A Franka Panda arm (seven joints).
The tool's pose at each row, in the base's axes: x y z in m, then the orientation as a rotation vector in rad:
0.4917 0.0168 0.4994 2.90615 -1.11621 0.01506
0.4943 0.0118 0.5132 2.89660 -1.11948 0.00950
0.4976 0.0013 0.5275 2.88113 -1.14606 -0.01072
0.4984 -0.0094 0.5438 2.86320 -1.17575 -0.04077
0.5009 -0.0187 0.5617 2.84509 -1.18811 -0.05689
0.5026 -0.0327 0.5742 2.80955 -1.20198 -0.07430
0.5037 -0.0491 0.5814 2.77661 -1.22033 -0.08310
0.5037 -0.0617 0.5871 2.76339 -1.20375 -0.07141
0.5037 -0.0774 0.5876 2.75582 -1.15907 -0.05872
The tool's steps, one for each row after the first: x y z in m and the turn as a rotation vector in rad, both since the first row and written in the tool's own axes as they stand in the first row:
0.0055 0.0023 -0.0136 -0.00856 -0.00059 0.00408
0.0153 0.0082 -0.0276 -0.01780 -0.01129 0.02346
0.0234 0.0160 -0.0436 -0.02988 -0.02779 0.04525
0.0318 0.0216 -0.0612 -0.04476 -0.03356 0.05691
0.0427 0.0312 -0.0733 -0.07431 -0.03500 0.07391
0.0546 0.0428 -0.0800 -0.09791 -0.03281 0.09332
0.0631 0.0523 -0.0853 -0.11296 -0.01897 0.08677
0.0736 0.0639 -0.0853 -0.13294 -0.00221 0.06139

